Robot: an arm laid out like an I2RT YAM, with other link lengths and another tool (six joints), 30 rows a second.
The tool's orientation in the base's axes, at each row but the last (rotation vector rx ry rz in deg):
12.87 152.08 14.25
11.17 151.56 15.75
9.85 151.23 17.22
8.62 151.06 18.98
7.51 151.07 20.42
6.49 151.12 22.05
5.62 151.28 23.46
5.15 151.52 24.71
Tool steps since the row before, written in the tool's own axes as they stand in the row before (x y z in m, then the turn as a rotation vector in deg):
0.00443 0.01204 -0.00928 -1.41 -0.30 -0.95
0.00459 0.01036 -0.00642 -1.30 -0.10 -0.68
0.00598 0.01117 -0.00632 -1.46 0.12 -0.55
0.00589 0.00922 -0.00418 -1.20 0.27 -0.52
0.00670 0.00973 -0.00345 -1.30 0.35 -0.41
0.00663 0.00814 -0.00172 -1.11 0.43 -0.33
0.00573 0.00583 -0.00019 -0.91 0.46 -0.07
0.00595 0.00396 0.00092 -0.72 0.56 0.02
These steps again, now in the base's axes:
-0.00678 0.01130 0.00878 0.77 -0.70 1.38
-0.00611 0.00987 0.00591 0.82 -0.45 1.14
-0.00747 0.01070 0.00549 1.03 -0.24 1.15
-0.00671 0.00899 0.00335 0.83 -0.04 1.05
-0.00724 0.00960 0.00263 0.97 0.04 1.02
-0.00656 0.00832 0.00090 0.84 0.17 0.89
-0.00519 0.00629 -0.00056 0.78 0.29 0.59
-0.00494 0.00482 -0.00208 0.65 0.44 0.47

